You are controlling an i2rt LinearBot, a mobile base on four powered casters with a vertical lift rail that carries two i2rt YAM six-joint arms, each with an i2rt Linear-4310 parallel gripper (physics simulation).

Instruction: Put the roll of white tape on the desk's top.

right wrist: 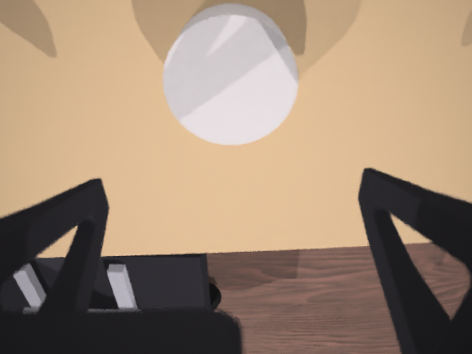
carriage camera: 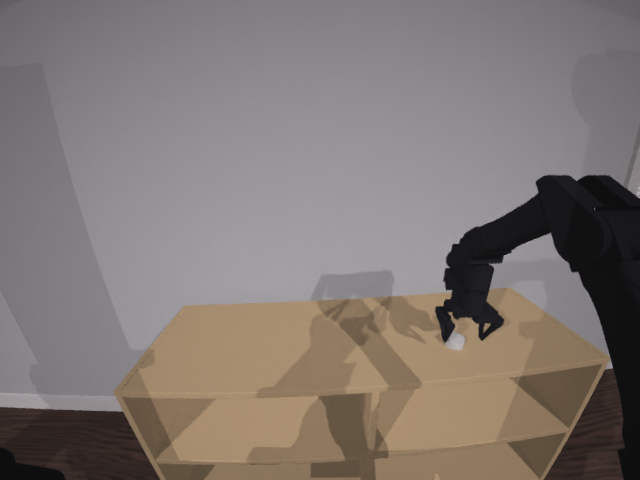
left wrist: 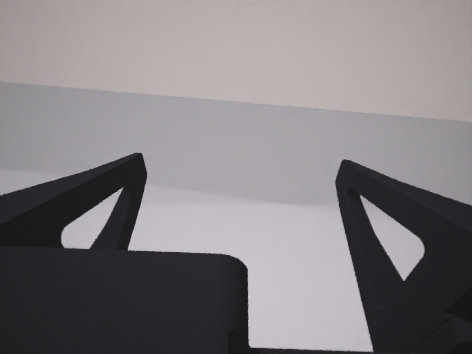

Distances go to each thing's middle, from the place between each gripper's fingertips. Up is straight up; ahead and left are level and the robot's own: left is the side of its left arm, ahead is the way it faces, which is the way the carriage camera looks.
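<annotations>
The roll of white tape (right wrist: pixel 228 79) is 30 mm below my right hand and 30 mm ahead of it.
My left hand is 49 cm above the roll of white tape, 66 cm to the left of it and 42 cm short of it.
</annotations>
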